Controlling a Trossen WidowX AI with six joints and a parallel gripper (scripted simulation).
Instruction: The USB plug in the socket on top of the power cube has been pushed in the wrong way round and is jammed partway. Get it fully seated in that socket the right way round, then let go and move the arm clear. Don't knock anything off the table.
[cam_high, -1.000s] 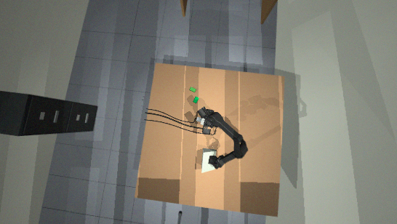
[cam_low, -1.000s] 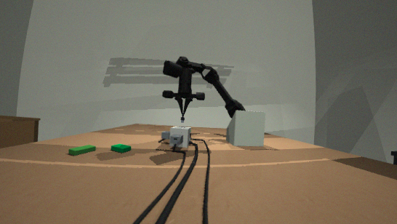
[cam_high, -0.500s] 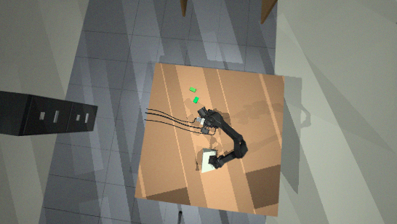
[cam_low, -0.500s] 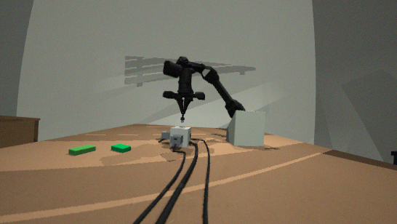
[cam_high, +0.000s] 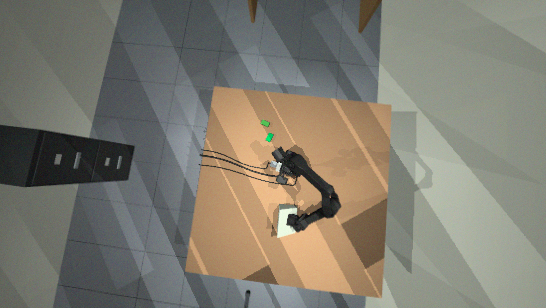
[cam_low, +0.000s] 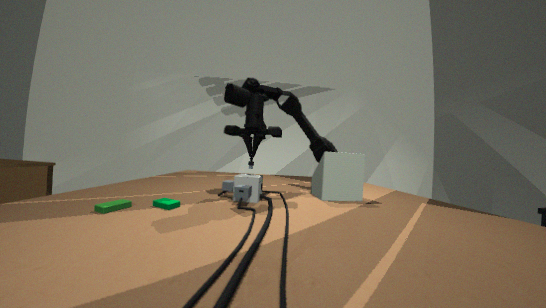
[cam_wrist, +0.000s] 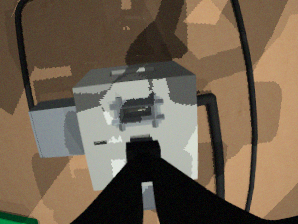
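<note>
The USB plug lies 2 cm below my gripper tip.
</note>
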